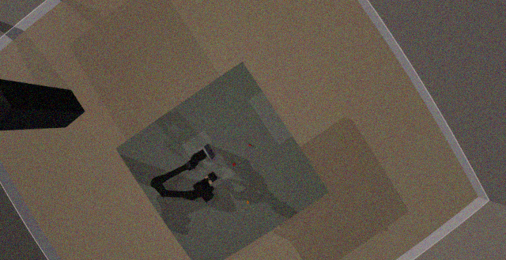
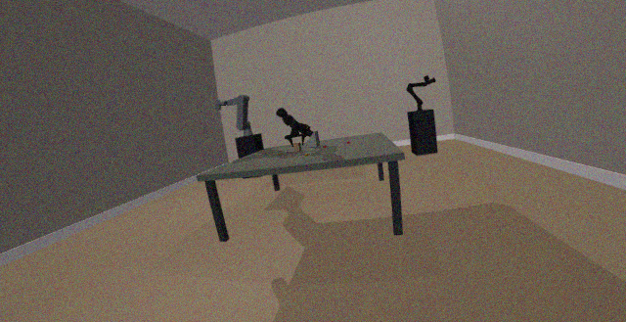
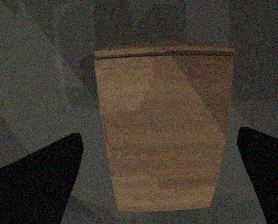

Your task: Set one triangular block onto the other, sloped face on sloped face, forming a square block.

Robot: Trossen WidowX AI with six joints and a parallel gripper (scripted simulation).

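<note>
Now: gripper tip 1 cm past the triangular block and 1 cm below it.
</note>
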